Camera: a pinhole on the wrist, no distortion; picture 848 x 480 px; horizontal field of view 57.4 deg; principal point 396.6 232.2 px. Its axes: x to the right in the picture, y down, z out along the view. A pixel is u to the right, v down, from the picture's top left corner.
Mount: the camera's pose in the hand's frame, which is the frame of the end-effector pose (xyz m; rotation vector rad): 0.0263 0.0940 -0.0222 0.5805 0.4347 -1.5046
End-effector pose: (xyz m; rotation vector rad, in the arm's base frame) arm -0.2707 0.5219 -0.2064 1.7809 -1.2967 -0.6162
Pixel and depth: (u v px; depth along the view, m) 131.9 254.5 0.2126
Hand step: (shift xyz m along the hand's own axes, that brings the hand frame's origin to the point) 0.0119 0.0234 0.1907
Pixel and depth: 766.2 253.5 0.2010
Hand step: 0.0179 -0.1039 0.0798
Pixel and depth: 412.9 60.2 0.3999
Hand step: -0.0959 -0.1519 0.2819
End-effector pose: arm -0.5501 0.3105 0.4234 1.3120 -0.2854 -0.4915
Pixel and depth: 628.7 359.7 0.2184
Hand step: 0.0457 -0.0909 0.1146
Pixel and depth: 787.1 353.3 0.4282
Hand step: 0.0637 -0.3382 0.1929
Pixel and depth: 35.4 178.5 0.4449
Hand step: -0.0493 -0.0084 0.4529
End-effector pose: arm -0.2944 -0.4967 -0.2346 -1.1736 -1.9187 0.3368
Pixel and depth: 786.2 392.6 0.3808
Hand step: 0.0788 -0.2905 0.1711
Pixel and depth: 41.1 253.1 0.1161
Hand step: 0.0177 0.0663 0.1023
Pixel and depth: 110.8 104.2 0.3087
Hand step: -0.0546 -0.0003 0.2867
